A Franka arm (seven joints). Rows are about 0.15 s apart.
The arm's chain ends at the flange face. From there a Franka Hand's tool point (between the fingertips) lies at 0.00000 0.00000 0.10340 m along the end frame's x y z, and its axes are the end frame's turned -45 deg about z.
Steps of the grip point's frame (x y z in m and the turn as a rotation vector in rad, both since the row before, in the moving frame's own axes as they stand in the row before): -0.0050, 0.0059, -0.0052, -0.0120, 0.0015, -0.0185; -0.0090, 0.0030, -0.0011, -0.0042, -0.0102, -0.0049; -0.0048, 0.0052, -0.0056, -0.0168, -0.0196, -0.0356; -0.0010, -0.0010, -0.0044, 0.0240, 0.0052, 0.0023; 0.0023, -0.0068, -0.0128, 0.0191, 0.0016, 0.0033
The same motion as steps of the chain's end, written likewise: -0.0004, 0.0069, -0.0052, -0.0074, 0.0095, -0.0185; -0.0038, 0.0074, -0.0011, -0.0102, -0.0042, -0.0049; 0.0004, 0.0044, -0.0056, -0.0257, -0.0020, -0.0356; 0.0000, 0.0021, -0.0044, 0.0206, -0.0133, 0.0023; -0.0019, -0.0049, -0.0128, 0.0146, -0.0124, 0.0033
